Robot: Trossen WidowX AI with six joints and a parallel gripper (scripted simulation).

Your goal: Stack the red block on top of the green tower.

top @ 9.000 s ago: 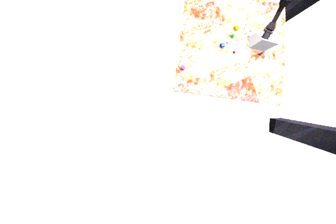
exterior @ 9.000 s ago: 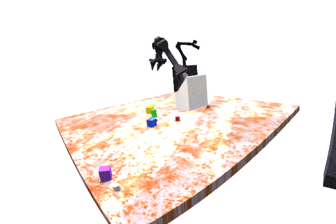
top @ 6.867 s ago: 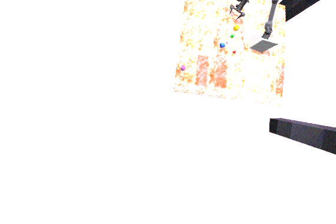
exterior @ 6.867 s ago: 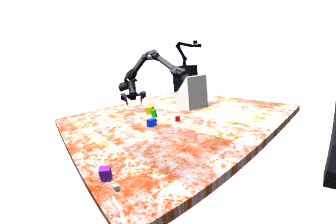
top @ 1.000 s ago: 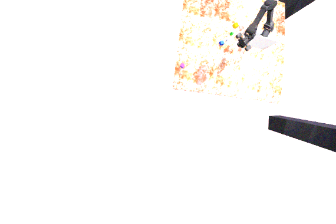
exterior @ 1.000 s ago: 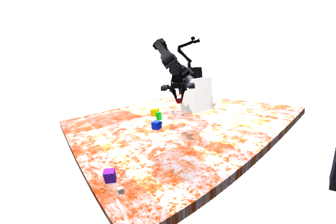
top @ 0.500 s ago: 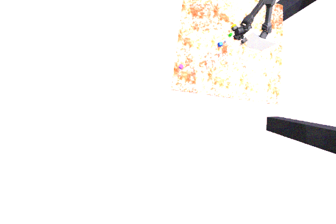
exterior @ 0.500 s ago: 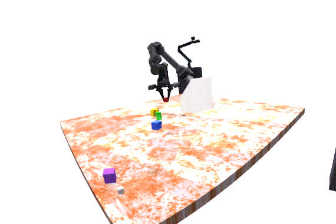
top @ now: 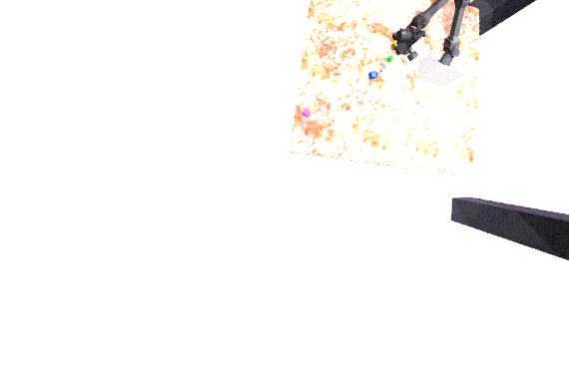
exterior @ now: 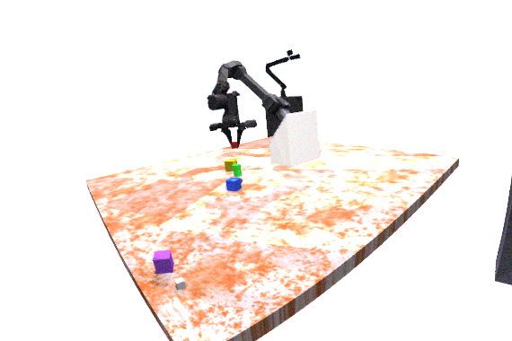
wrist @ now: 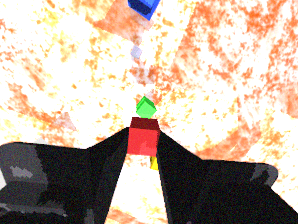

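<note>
Right now my gripper tip is 6 cm past the yellow block, 11 cm to the left of it and 11 cm above it. From my gripper tip the other things lie so: purple block (56 cm ahead, 37 cm to the left, 11 cm below); then blue block (12 cm ahead, 11 cm to the left, 11 cm below); then red block (1 cm above).
</note>
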